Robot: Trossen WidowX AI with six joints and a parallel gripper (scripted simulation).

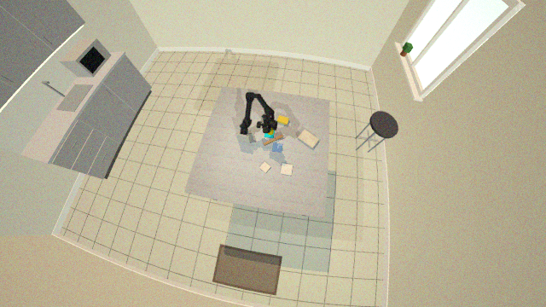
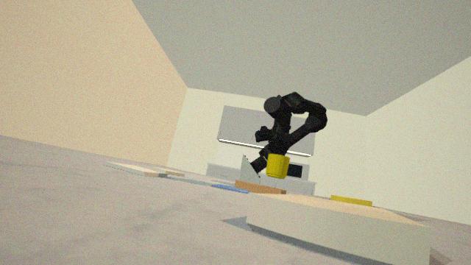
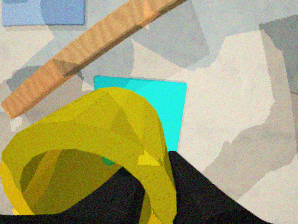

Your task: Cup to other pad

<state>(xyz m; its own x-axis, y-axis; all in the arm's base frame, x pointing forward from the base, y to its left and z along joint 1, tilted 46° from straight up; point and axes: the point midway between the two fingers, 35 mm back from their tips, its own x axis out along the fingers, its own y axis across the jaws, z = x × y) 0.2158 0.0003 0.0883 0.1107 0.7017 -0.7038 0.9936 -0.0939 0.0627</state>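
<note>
Now: the cyan pad 2 cm ahead of my gripper tip, 2 cm to the left of it and 10 cm below it. From my gripper tip the other things lie so: yellow cup (2 cm ahead); wooden bar (7 cm ahead, 6 cm to the right, 9 cm below); blue pad (12 cm ahead, 13 cm to the right, 10 cm below).
</note>
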